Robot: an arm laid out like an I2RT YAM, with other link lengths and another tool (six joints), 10 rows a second.
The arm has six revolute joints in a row. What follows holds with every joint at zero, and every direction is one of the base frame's.
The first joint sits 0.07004 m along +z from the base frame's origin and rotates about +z.
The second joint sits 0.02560 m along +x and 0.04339 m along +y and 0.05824 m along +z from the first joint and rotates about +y.
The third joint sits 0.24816 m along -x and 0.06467 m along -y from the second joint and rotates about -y.
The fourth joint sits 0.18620 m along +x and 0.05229 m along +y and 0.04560 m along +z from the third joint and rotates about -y.
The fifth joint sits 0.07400 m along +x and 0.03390 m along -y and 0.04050 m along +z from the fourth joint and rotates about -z.
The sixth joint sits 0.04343 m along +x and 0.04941 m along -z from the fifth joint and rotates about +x.
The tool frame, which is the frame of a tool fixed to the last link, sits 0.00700 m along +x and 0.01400 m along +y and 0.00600 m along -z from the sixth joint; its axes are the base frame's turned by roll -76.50, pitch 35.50 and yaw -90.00 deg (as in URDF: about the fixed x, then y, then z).
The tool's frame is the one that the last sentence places.
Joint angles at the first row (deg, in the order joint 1, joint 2, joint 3, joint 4, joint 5, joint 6):
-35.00, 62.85, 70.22, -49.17, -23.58, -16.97
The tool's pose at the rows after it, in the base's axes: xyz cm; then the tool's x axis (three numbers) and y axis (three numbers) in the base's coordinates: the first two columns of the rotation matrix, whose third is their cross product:
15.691 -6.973 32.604 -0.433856 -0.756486 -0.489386 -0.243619 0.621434 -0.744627
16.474 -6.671 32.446 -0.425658 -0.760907 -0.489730 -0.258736 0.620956 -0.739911
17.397 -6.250 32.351 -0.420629 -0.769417 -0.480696 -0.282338 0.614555 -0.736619
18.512 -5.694 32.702 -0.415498 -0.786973 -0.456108 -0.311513 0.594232 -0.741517
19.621 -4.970 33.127 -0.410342 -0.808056 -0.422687 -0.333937 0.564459 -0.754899
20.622 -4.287 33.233 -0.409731 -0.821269 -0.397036 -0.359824 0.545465 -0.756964
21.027 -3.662 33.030 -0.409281 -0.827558 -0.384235 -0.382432 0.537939 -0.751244
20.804 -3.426 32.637 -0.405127 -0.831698 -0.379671 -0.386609 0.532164 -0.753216
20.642 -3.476 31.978 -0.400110 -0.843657 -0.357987 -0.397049 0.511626 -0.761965
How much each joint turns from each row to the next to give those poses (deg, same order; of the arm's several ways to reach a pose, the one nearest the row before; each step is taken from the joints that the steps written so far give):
1.85, 0.85, 0.00, 0.82, 0.90, 0.81
2.45, 1.16, 0.06, 1.03, 1.16, 1.12
3.02, 1.61, 0.74, 0.42, 1.89, 0.97
3.67, 2.33, 2.70, -0.89, 2.90, 0.57
3.99, 2.15, 2.82, -0.75, 3.70, 0.56
3.32, 2.18, 2.15, -0.83, 2.88, 0.69
2.25, 0.88, 0.41, -0.56, 1.57, 0.72
0.56, -0.85, -1.72, 0.85, 0.36, -0.04
-0.06, -0.60, -2.19, 1.29, 0.54, -1.38

